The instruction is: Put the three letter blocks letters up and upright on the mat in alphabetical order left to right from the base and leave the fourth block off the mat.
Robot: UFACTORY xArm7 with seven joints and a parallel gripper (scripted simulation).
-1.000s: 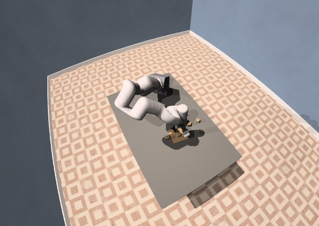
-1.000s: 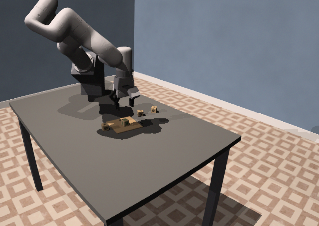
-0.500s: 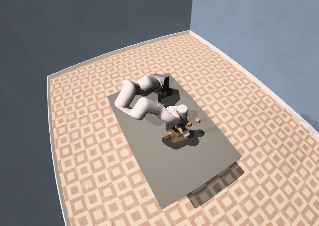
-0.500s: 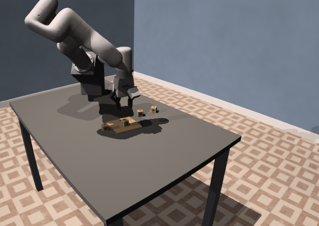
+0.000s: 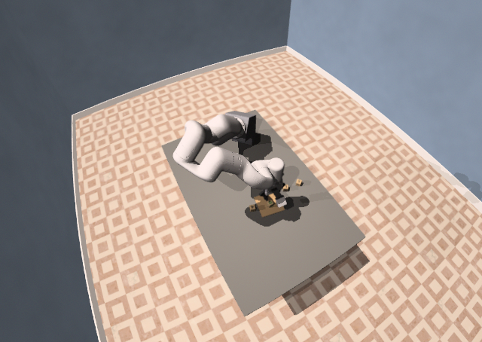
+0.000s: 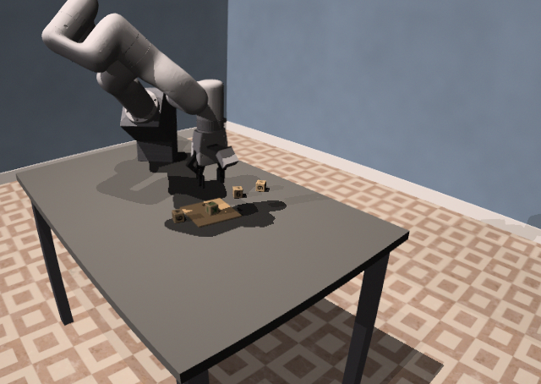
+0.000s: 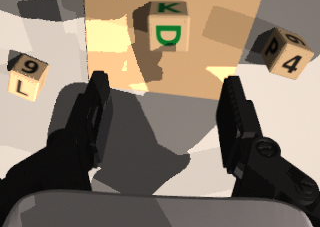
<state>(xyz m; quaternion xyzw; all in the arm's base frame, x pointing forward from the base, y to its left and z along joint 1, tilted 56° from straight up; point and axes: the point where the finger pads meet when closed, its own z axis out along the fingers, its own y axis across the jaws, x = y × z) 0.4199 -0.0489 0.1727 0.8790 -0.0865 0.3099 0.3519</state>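
The tan mat is 1 cm behind my hand and 11 cm below it.
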